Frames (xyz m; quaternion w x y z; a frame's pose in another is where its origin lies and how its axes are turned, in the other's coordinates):
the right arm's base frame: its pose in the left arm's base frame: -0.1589 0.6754 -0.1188 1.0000 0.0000 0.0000 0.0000
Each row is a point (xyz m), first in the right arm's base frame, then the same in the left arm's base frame.
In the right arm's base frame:
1: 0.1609 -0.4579 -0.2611
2: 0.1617 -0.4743 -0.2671
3: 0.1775 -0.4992 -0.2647
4: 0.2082 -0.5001 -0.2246
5: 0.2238 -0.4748 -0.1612
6: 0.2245 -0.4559 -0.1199
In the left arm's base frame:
1: 0.0020 0.2175 -0.3799
2: 0.0028 0.2011 -0.3859
3: 0.0186 0.1762 -0.3835
4: 0.0493 0.1753 -0.3434
5: 0.0649 0.2006 -0.2800
6: 0.0656 0.2195 -0.2387

